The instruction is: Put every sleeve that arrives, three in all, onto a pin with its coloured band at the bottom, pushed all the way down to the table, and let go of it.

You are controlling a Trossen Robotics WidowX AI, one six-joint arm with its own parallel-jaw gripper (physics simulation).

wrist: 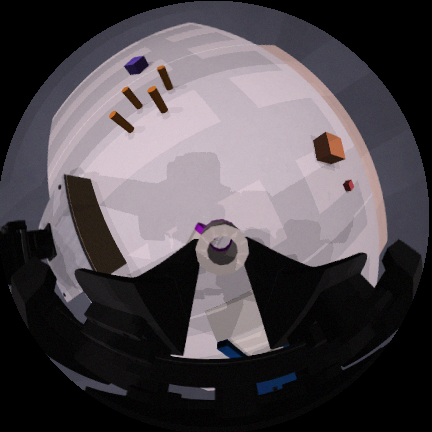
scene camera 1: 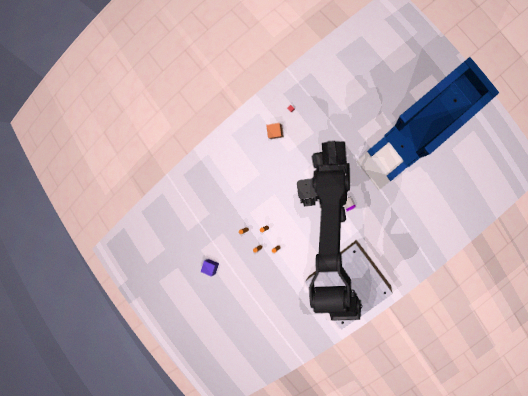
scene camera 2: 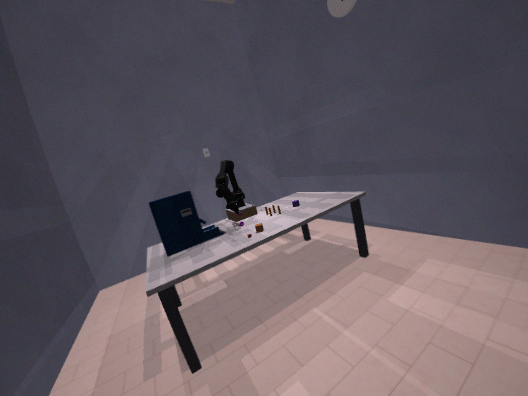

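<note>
My gripper (scene camera 2: pixel 237 210) (wrist: pixel 220 243) is shut on a pale sleeve (wrist: pixel 202 249), held upright above the table with its open end toward the wrist camera. Its purple band (scene camera 2: pixel 239 214) is at the lower end. Another pale sleeve with a purple band (scene camera 1: pixel 350 204) (scene camera 2: pixel 241 224) (wrist: pixel 200 228) lies on the table beside the arm, mostly hidden behind the held one in the wrist view. Whether a third sleeve is there, I cannot tell. Several brown pins with orange tops (scene camera 1: pixel 257 248) (scene camera 2: pixel 273 209) (wrist: pixel 158 100) stand upright, with no sleeve on them, away from the gripper.
A blue chute (scene camera 1: pixel 434 120) (scene camera 2: pixel 175 222) with a pale plate (scene camera 1: pixel 387 157) at its mouth stands at one end of the table. An orange cube (scene camera 1: pixel 274 131) (scene camera 2: pixel 259 227) (wrist: pixel 328 148), a small red cube (scene camera 1: pixel 291 108) (wrist: pixel 348 185) and a purple cube (scene camera 1: pixel 209 267) (scene camera 2: pixel 296 203) (wrist: pixel 136 65) lie around.
</note>
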